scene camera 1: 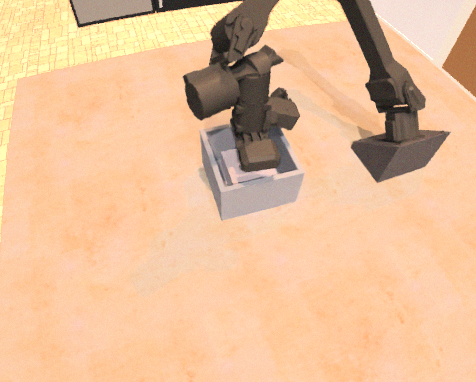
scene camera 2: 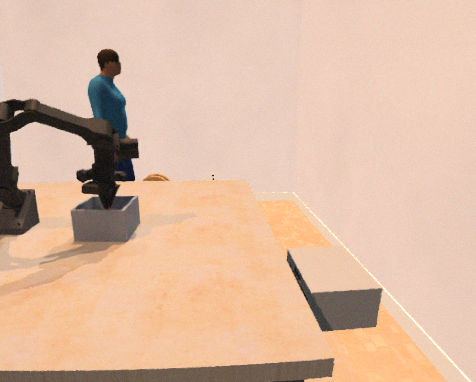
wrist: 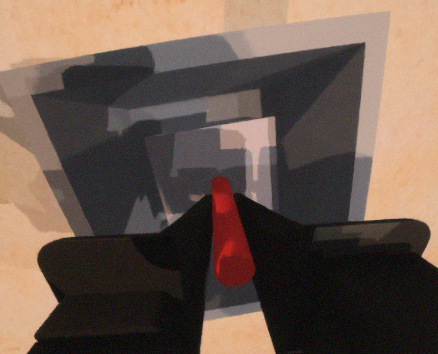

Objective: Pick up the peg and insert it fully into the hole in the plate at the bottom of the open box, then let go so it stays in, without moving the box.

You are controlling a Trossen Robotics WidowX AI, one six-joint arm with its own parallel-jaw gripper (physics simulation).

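Places are measured from the arm's base along level axes (x back, y right, z up), in centimetres.
Pixels of known places: gripper, fingertip midpoint: [scene camera 2: 107, 208] [wrist: 222, 200]; arm's base at its link origin: [scene camera 1: 403, 139] [scene camera 2: 14, 200].
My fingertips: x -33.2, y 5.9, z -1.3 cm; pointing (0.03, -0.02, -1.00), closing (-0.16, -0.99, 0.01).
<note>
For each thing: its top centre in the pictures, then the offset to it from my fingertips. Level surfaces: height alone.
- open grey box at its top centre: [wrist: 224, 215] [scene camera 1: 250, 149] [scene camera 2: 106, 202] dx +0.1, dy +0.1, dz +2.0 cm
- pale square plate at its top centre: [wrist: 219, 189] [scene camera 1: 248, 162] dx +0.1, dy +0.1, dz -1.7 cm
- red peg at its top centre: [wrist: 236, 270] dx +0.1, dy +0.0, dz +5.5 cm
- table at its surface level: dz -7.7 cm
The open grey box [scene camera 1: 260, 198] [scene camera 2: 100, 226] [wrist: 320, 36] stands on the table. The pale square plate [scene camera 1: 230, 160] [wrist: 260, 134] lies at its bottom. My gripper [scene camera 1: 259, 156] [scene camera 2: 108, 204] [wrist: 222, 200] points down into the box and is shut on the red peg [wrist: 231, 242]. In the wrist view the peg stands between the fingers, its near end large and its far end over the middle of the plate. The hole cannot be made out clearly behind the peg's far end, so whether the tip is in it cannot be told. Scene camera 1 does not show the peg.
The box walls surround my fingers on all sides. The arm's base [scene camera 1: 400, 155] [scene camera 2: 19, 217] stands on the table [scene camera 1: 150, 310] [scene camera 2: 175, 300] beside the box. A grey block [scene camera 2: 345, 290] stands beyond the table's edge, and a person in blue [scene camera 2: 107, 102] stands behind the table.
</note>
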